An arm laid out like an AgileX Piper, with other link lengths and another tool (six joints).
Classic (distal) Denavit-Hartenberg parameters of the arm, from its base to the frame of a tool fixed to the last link. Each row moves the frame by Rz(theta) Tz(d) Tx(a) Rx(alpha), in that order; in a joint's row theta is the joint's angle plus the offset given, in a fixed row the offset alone. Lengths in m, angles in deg.
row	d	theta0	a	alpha
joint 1	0.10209	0.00	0.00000	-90.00
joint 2	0.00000	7.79	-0.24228	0.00
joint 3	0.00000	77.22	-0.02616	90.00
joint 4	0.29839	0.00	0.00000	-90.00
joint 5	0.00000	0.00	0.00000	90.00
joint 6	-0.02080	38.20	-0.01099	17.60
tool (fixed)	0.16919	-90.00	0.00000	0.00
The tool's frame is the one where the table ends.
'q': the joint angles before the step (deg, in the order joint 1, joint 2, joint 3, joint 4, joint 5, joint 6). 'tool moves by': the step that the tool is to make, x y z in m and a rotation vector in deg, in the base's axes. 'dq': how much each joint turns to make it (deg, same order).
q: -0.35 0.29 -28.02 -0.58 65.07 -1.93
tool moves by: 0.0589 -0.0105 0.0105 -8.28 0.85 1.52
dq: 0.00 17.08 -2.65 -4.19 -13.82 -5.06
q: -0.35 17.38 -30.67 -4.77 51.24 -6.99
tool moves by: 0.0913 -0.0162 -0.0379 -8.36 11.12 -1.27
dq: -0.01 31.55 -6.35 -11.65 -13.75 4.28
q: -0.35 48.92 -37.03 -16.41 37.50 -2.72
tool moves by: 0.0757 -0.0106 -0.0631 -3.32 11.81 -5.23
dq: 0.56 30.65 -12.62 -13.24 -3.20 14.31
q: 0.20 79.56 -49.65 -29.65 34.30 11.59
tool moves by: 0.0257 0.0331 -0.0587 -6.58 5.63 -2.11
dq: 8.58 16.93 -4.72 -18.42 3.08 22.91
